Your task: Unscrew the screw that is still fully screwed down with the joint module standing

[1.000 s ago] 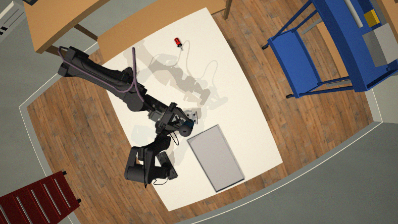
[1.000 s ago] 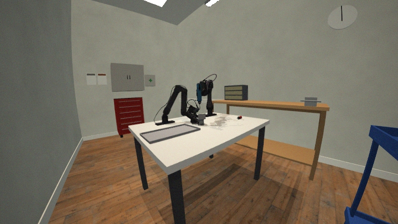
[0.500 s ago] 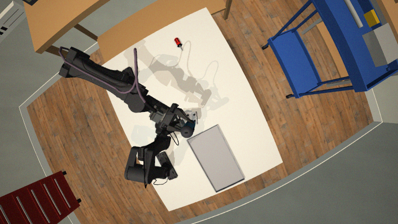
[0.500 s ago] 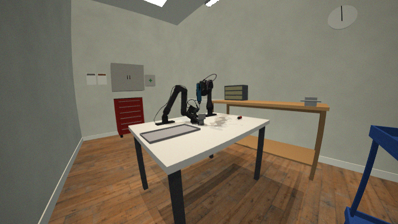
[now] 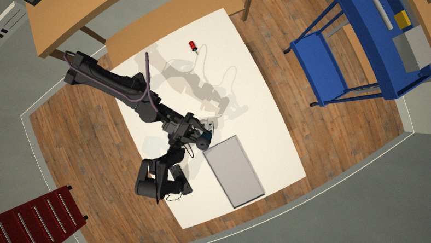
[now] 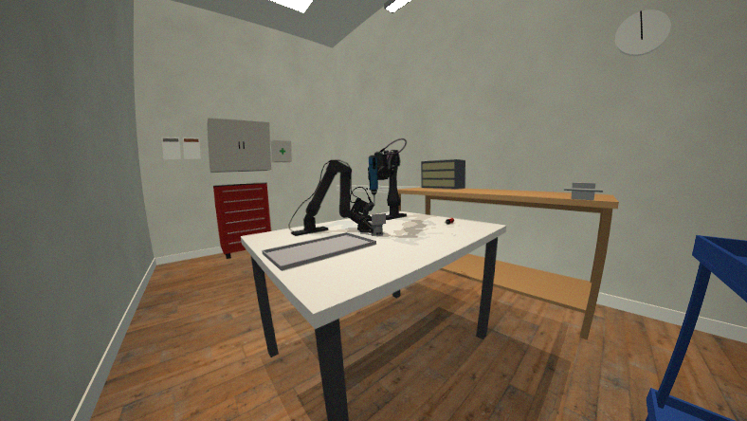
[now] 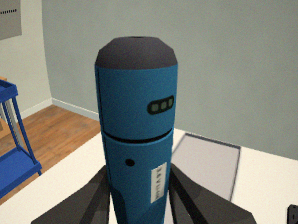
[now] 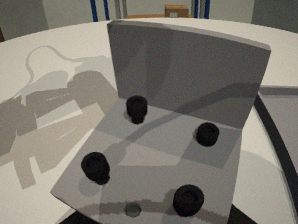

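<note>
The grey bracket is 5 cm above my right hand. The rest, counted from my right hand: flat grey tray 32 cm to the right, 4 cm ahead, 2 cm below; then red-handled screwdriver 47 cm to the left, 11 cm ahead, 1 cm below.
</note>
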